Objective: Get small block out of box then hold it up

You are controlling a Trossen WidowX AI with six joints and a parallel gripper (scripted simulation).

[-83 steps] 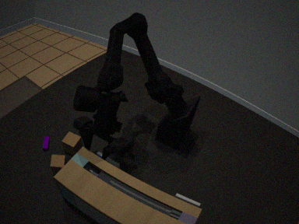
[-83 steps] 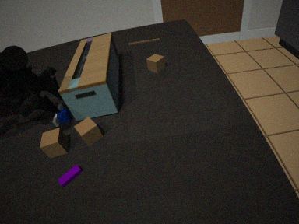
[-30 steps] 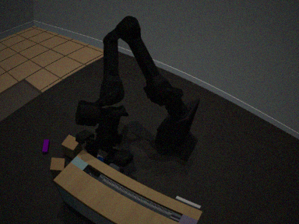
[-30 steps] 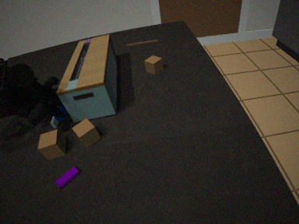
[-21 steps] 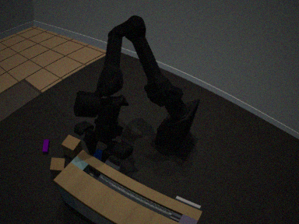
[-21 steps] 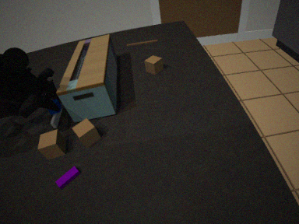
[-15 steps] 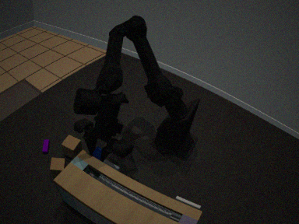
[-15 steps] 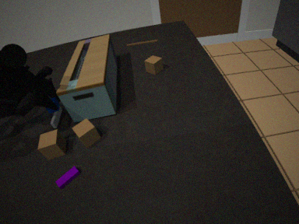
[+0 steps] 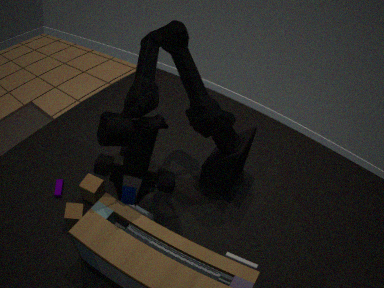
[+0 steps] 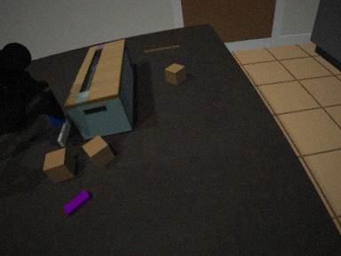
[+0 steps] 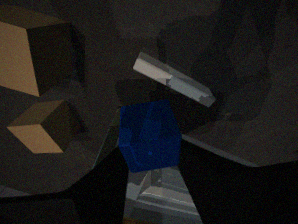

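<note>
My gripper tip is now 2 cm past the blue block, 1 cm to the left of it and 1 cm below it.
</note>
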